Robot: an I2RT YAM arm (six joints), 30 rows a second.
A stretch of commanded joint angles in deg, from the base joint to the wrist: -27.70, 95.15, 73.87, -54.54, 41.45, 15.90; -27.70, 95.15, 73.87, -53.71, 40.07, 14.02; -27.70, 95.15, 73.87, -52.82, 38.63, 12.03; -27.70, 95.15, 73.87, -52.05, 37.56, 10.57; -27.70, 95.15, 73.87, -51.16, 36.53, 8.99; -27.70, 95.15, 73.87, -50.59, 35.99, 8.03; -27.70, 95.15, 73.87, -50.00, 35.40, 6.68; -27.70, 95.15, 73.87, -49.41, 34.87, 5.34; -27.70, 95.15, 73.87, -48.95, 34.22, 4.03; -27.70, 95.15, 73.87, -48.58, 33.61, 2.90; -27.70, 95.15, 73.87, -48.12, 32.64, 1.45; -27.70, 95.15, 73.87, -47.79, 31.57, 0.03; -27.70, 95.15, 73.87, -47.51, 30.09, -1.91; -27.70, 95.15, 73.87, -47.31, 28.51, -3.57; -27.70, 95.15, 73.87, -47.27, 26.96, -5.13
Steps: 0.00, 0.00, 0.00, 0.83, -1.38, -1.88; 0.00, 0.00, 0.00, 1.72, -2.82, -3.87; 0.00, 0.00, 0.00, 2.49, -3.89, -5.33; 0.00, 0.00, 0.00, 3.38, -4.92, -6.91; 0.00, 0.00, 0.00, 3.95, -5.46, -7.87; 0.00, 0.00, 0.00, 4.54, -6.05, -9.22; 0.00, 0.00, 0.00, 5.13, -6.58, -10.56; 0.00, 0.00, 0.00, 5.59, -7.23, -11.87; 0.00, 0.00, 0.00, 5.96, -7.84, -13.00; 0.00, 0.00, 0.00, 6.42, -8.81, -14.45; 0.00, 0.00, 0.00, 6.75, -9.88, -15.87; 0.00, 0.00, 0.00, 7.03, -11.36, -17.81; 0.00, 0.00, 0.00, 7.23, -12.94, -19.47; 0.00, 0.00, 0.00, 7.27, -14.49, -21.03
